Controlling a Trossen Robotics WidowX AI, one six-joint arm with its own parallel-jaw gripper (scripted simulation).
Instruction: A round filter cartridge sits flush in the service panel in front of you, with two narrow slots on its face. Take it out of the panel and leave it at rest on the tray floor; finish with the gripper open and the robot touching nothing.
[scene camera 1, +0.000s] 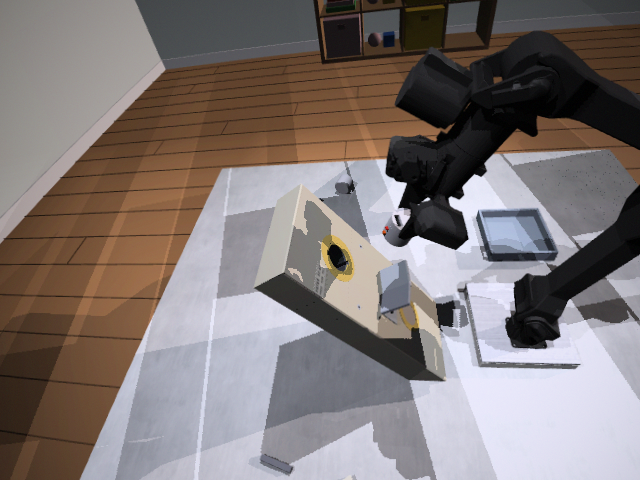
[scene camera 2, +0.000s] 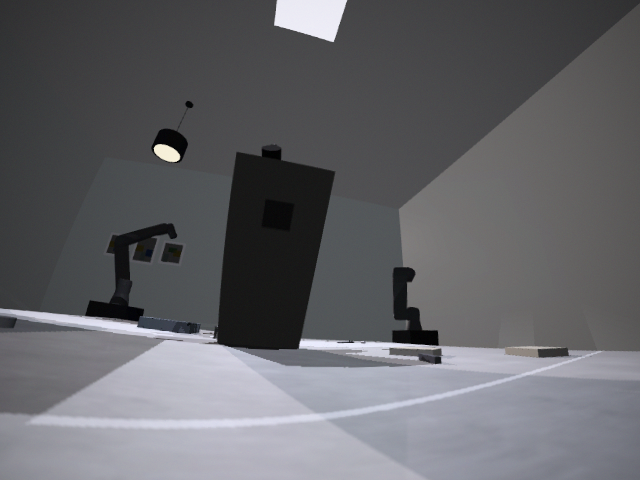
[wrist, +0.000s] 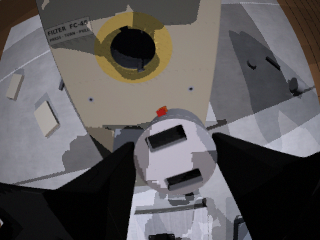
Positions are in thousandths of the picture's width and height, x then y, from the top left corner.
my gripper: scene camera 1 626, 470; wrist 545, 602; not seen in scene camera 2 (hidden by a beige service panel)
